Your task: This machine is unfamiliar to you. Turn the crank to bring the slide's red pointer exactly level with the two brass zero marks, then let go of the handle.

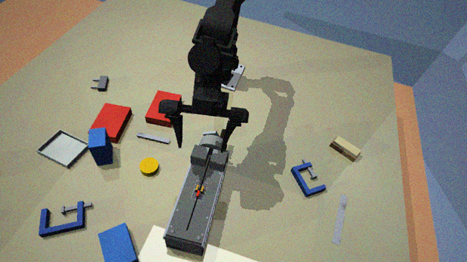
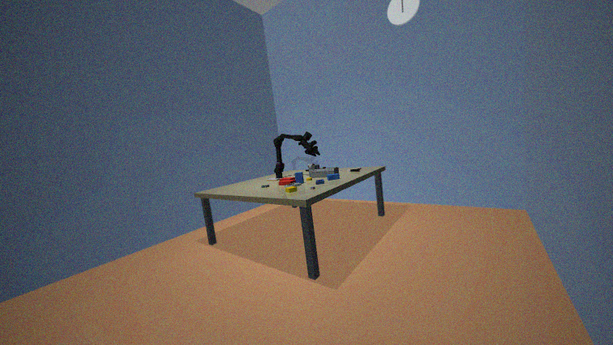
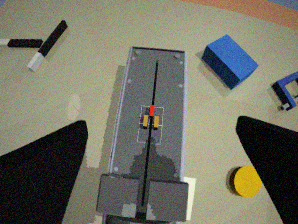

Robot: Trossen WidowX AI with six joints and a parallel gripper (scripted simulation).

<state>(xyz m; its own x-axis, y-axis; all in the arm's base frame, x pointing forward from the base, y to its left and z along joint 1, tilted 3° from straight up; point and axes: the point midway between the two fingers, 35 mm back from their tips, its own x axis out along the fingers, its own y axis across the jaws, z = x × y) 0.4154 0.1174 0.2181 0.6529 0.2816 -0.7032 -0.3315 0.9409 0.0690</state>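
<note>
My gripper tip is 150 mm past the dark crank handle, 130 mm above it and 10 mm to the left of it. The rest, counted from my gripper tip: red pointer: 110 mm below, 50 mm ahead, 20 mm to the left; grey strip: 380 mm to the left, 200 mm below, 100 mm behind; grey tray: 390 mm to the right, 190 mm below, 60 mm ahead.
</note>
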